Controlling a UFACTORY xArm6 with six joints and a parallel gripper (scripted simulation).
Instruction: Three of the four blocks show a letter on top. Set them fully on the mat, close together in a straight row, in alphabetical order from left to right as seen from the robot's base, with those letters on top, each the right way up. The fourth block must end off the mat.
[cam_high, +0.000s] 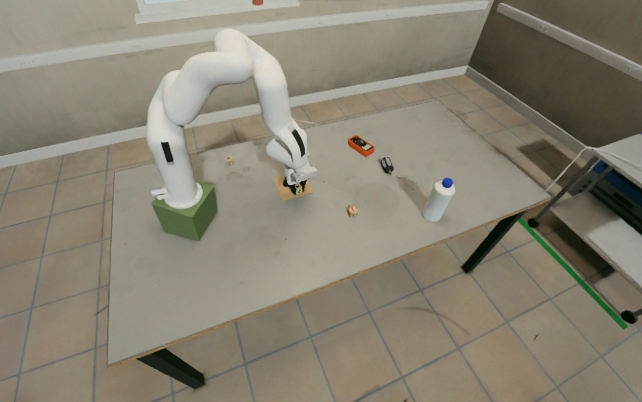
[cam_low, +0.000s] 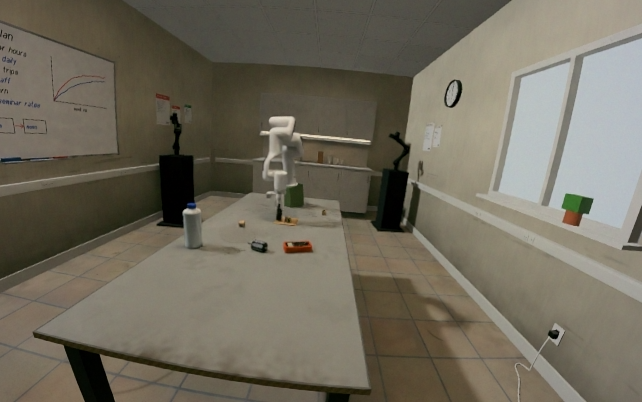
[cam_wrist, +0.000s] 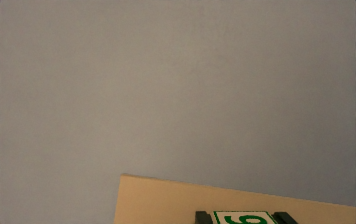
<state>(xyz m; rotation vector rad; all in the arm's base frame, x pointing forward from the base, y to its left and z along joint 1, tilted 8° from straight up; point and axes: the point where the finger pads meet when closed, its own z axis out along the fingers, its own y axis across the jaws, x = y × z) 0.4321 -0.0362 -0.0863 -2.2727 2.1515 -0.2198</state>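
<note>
My hand is 5 cm to the right of the tan mat and 3 cm above it. Also, from my hand: white bottle 44 cm ahead, 34 cm to the right, 6 cm above; orange meter 40 cm ahead, 14 cm to the left, 1 cm below; small black object 43 cm ahead, 5 cm to the right, 1 cm below.
</note>
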